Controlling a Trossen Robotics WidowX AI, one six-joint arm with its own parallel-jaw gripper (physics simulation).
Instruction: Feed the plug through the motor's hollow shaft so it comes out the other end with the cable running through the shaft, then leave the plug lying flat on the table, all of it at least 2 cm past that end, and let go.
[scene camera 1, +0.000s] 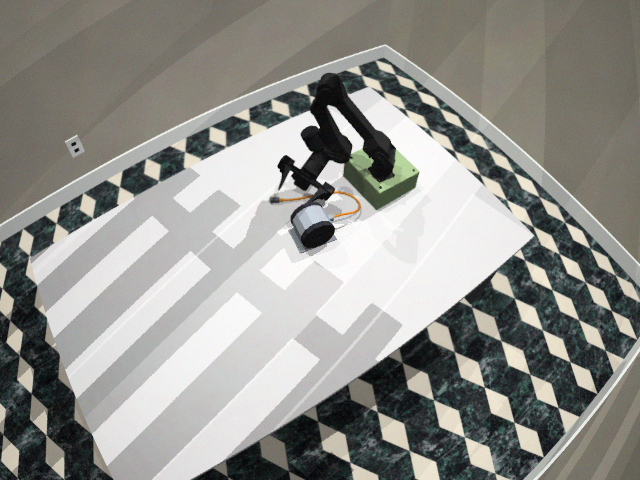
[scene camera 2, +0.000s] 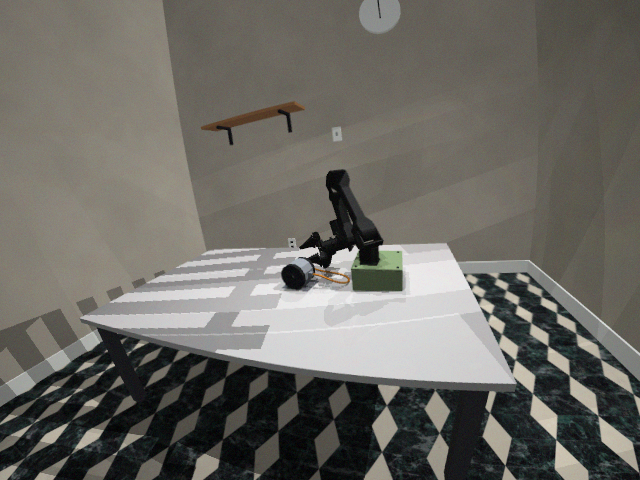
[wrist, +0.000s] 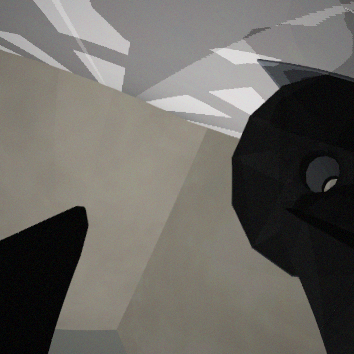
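Seen in the pictures: gripper, fingertip midpoint: (scene camera 1: 291, 198) (scene camera 2: 300, 254) (wrist: 187, 219); arm's base, origin of the base link: (scene camera 1: 381, 172) (scene camera 2: 369, 261).
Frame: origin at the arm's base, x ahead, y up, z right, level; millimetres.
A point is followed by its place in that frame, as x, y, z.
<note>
The motor (scene camera 1: 311, 221) {291, 14, -73} (scene camera 2: 305, 267) {236, -7, -63} (wrist: 270, 150) {301, -35, -5}, a grey cylinder with black ends, lies on its side on the table (scene camera 1: 454, 248) {-90, -88, -310} (scene camera 2: 392, 341) {-128, -88, -322}. The hole of its hollow shaft shows in the wrist view. The small grey plug (scene camera 1: 274, 199) {322, -74, 113} lies on the table behind the motor, outside the shaft. Its orange cable (scene camera 1: 357, 202) {93, -81, -17} (scene camera 2: 341, 281) {103, -70, -45} curves back to the motor's side. My gripper (scene camera 1: 295, 196) {302, 8, 31} (scene camera 2: 305, 253) {302, 8, 31} (wrist: 187, 219) {302, 8, 31} is open and empty, above the table by the motor's rear end. One finger is close in front of that end; whether they touch is unclear. The plug is hidden in scene camera 2.
The green base block (scene camera 1: 398, 191) {-35, -51, -60} (scene camera 2: 377, 277) {-38, -35, -59} carries the arm and stands behind the cable's loop. A thin grey cradle shows under the motor. A wooden shelf (scene camera 2: 253, 116) hangs on the wall beyond the table.
</note>
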